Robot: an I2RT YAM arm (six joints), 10 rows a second.
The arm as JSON. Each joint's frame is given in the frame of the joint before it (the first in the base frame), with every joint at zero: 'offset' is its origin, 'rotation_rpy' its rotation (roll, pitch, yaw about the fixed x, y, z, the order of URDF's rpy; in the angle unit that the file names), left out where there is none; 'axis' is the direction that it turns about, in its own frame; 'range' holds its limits. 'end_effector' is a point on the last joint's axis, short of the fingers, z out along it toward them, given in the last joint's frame.
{
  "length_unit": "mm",
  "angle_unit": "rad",
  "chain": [
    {
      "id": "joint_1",
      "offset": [
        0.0,
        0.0,
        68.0
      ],
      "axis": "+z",
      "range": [
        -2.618,
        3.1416
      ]
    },
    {
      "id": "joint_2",
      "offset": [
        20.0,
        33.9,
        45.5
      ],
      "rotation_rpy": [
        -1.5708,
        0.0,
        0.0
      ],
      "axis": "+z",
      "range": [
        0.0,
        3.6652
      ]
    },
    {
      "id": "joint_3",
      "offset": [
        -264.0,
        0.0,
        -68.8
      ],
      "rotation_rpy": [
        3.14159,
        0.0,
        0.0
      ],
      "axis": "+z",
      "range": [
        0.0,
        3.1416
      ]
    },
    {
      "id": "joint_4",
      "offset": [
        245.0,
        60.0,
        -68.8
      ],
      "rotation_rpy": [
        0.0,
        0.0,
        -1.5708
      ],
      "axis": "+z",
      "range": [
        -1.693,
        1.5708
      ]
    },
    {
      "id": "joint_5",
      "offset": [
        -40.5,
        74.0,
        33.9
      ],
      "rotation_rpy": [
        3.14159,
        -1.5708,
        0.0
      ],
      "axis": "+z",
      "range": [
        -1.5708,
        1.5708
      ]
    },
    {
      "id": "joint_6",
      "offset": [
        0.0,
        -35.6,
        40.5
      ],
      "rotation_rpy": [
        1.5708,
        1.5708,
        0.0
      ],
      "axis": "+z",
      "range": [
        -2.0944,
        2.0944
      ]
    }
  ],
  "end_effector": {
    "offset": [
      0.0,
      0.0,
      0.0
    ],
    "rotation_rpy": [
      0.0,
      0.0,
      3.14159
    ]
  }
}
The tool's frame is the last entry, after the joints.
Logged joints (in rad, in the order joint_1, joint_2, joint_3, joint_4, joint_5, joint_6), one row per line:
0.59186, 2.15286, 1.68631, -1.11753, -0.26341, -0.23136
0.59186, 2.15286, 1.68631, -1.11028, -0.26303, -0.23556
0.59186, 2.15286, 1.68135, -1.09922, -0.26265, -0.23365
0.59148, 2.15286, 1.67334, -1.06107, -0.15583, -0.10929
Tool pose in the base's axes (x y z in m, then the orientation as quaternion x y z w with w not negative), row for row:
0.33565, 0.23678, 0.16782, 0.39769, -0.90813, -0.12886, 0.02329
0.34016, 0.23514, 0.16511, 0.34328, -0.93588, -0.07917, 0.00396
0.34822, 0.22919, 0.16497, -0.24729, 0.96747, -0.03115, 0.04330
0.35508, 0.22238, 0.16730, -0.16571, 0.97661, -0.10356, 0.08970
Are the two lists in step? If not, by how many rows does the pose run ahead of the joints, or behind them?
The pose runs 2 rows ahead of the joints: the pose in row i belongs to the joints in row i + 2.
